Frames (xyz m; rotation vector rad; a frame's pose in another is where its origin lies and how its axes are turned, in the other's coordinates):
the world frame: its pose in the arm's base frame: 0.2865 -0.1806 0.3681 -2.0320 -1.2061 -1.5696
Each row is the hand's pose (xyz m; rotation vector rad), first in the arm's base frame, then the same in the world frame.
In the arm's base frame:
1: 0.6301 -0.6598 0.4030 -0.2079 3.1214 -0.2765
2: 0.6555 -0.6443 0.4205 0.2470 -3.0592 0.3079
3: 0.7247 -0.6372 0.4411 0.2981 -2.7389 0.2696
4: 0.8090 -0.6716 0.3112 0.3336 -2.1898 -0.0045
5: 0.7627 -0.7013 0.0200 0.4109 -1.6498 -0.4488
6: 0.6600 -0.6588 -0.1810 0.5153 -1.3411 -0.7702
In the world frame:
1: -0.1574 0.5579 -0.1135 1.5494 -0.4653 -1.8859
2: -0.1337 0.5722 -0.0928 1.6285 -0.4369 -1.8619
3: -0.1087 0.6257 -0.0506 1.9006 -0.2100 -1.6295
4: -0.2366 0.6787 0.0270 2.1284 0.3336 -1.1389
5: -0.5142 0.5901 0.0806 2.0205 1.0107 -0.6850
6: -0.6823 0.4372 0.1143 1.7955 1.4462 -0.5047

